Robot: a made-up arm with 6 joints.
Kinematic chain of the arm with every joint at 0, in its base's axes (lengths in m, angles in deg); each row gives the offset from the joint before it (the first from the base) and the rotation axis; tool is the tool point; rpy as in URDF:
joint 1: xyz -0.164 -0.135 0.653 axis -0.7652 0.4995 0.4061
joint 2: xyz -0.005 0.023 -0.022 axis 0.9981 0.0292 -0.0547
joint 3: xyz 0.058 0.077 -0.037 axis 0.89 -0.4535 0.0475
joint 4: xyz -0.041 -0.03 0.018 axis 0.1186 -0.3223 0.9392
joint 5: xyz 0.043 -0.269 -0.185 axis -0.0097 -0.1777 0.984
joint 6: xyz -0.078 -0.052 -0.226 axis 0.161 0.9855 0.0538
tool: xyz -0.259 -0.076 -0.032 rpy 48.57 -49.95 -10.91
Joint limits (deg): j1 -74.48..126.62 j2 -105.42..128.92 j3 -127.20..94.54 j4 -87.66..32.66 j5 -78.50..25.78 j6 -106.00..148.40
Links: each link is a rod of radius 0.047 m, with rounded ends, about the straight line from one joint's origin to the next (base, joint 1, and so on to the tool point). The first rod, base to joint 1, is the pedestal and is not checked.
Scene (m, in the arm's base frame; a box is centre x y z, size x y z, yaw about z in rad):
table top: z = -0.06
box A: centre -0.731 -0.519 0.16 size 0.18 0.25 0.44 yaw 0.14
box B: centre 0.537 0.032 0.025 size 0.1 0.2 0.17 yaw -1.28
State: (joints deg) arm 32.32 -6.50 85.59 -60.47 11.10 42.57
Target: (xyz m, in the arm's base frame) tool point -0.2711 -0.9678 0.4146
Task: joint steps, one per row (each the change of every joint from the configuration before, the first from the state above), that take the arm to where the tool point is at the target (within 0.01 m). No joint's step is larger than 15 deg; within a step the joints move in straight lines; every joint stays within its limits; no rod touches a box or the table.
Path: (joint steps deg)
1: -11.68 -14.84 -8.12 4.65 3.75 1.98
2: -11.68 -14.84 -8.12 4.64 3.76 1.98
3: 13.77 1.16 -4.33 8.35 1.79 -12.09
4: 13.77 1.15 -4.32 8.35 1.79 -12.09
5: 13.77 1.16 -4.33 8.35 1.80 -12.09
6: 13.76 1.15 -4.33 8.35 1.79 -12.09
7: 2.68 -6.36 10.87 -4.13 0.00 -3.96
8: 2.67 -6.35 10.86 -4.12 0.00 -3.96
9: 2.67 -6.36 10.86 -4.13 0.00 -3.96

